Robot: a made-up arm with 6 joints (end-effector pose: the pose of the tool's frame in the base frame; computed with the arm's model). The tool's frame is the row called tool.
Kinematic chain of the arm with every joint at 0, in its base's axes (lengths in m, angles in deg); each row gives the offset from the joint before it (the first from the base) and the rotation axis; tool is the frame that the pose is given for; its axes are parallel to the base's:
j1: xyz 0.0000 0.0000 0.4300 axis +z
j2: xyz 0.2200 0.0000 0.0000 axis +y
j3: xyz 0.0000 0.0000 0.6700 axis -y
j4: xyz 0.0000 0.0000 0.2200 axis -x
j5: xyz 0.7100 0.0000 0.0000 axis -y
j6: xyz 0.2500 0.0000 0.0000 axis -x
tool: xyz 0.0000 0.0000 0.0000
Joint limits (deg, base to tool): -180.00..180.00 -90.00..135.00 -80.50..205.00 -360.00..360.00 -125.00..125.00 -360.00..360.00
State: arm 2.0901 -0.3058 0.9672 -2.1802 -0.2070 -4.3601
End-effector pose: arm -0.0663 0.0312 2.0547 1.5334 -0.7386 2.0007
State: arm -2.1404 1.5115 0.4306 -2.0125 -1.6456 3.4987
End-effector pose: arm -0.6204 -1.3866 0.0134 -0.8744 0.1417 -0.9823
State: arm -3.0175 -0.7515 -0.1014 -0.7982 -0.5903 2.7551
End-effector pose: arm -0.4031 -0.1507 1.5728 -0.8508 2.5252 -1.4809
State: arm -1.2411 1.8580 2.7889 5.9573 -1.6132 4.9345
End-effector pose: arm 0.4944 -1.1980 0.7913 1.7017 -0.1698 -1.1383
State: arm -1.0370 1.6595 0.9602 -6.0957 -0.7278 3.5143
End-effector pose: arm 0.7925 -1.4018 -0.1632 -2.0104 0.7445 1.9651
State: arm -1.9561 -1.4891 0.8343 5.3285 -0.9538 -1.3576
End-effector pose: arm 0.5701 0.9629 1.0387 0.2149 -0.8731 -0.1325
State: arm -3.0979 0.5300 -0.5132 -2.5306 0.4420 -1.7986
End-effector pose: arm -1.1459 0.0113 0.2660 1.0615 1.6395 -0.8810
